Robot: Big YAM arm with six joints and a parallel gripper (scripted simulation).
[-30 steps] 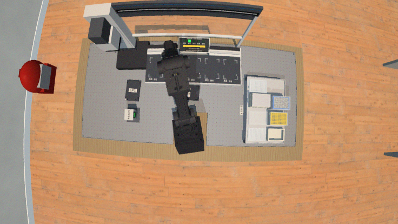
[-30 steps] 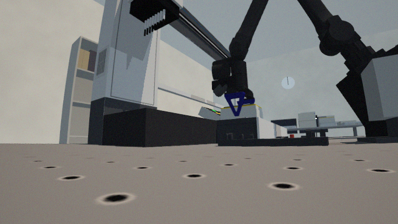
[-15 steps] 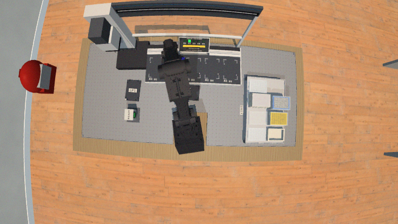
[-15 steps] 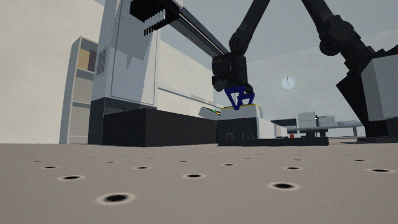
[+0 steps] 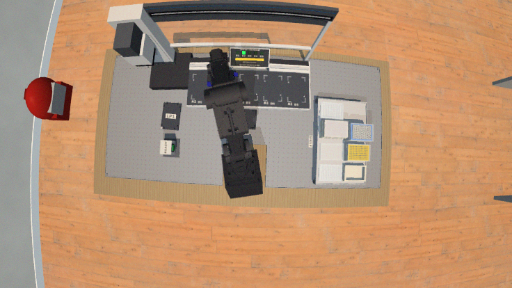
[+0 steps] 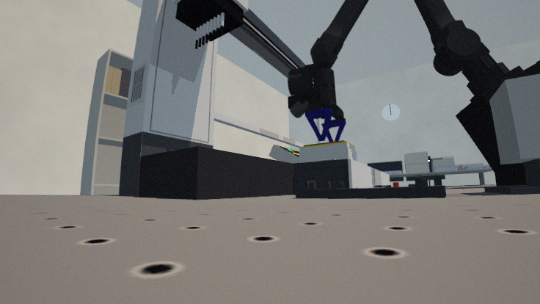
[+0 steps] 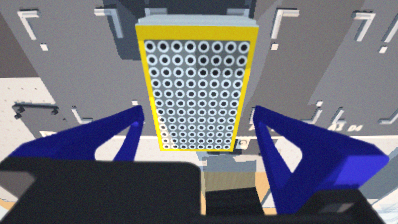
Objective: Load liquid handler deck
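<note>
Now: the yellow tip rack 30 mm below my hand and 10 mm behind it. The rest, counted from my hand: regrip nest RG: 160 mm behind, 130 mm below, 90 mm to the right; ready key: 310 mm behind, 260 mm to the left, 50 mm below; lid park LP1: 300 mm to the left, 140 mm behind, 130 mm below.
</note>
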